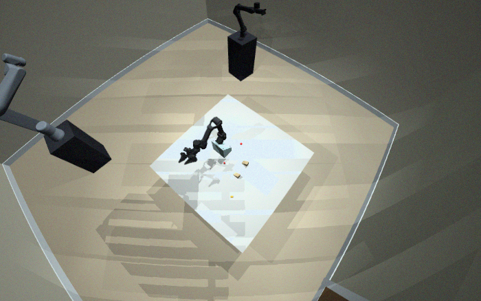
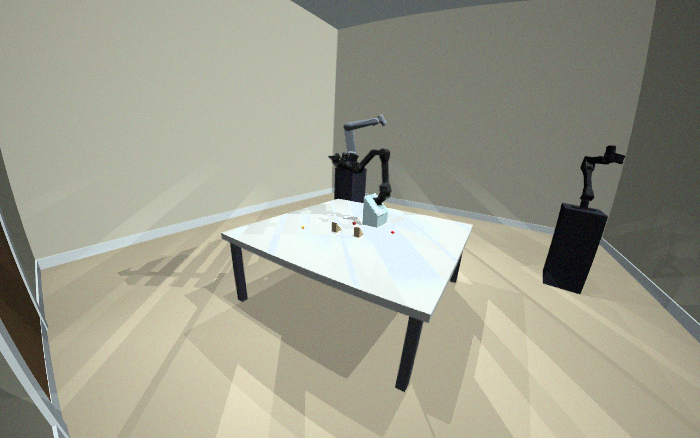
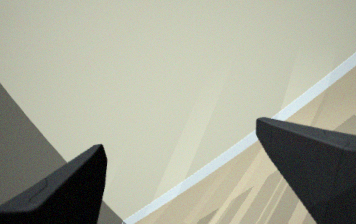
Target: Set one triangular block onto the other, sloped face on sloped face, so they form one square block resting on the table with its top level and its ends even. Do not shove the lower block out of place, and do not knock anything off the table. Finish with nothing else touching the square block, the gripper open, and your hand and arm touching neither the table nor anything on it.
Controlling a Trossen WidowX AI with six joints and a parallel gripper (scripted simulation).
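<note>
Now: gripper tip 410 mm above the tan block, 350 mm to the right of it and 310 mm short of it. Round my gripper tip: red cube (420 mm below, 350 mm to the left, 100 mm ahead); then orange cube (420 mm below, 420 mm ahead, 160 mm to the left).
</note>
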